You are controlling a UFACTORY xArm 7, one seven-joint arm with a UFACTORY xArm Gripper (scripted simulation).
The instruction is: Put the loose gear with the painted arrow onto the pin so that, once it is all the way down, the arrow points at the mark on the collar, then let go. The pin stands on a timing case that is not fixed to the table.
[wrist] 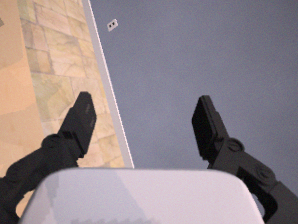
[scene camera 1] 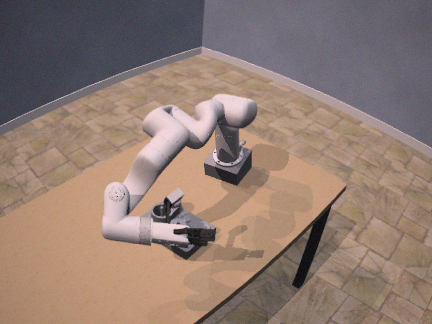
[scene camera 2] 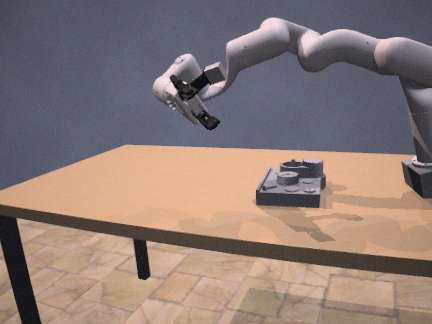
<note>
I see my gripper (scene camera 2: 204, 110) and a timing case (scene camera 2: 312, 169).
My gripper also shows in the wrist view (wrist: 145, 106) and in scene camera 1 (scene camera 1: 211, 238). The wrist view misses the timing case: it is out of frame.
</note>
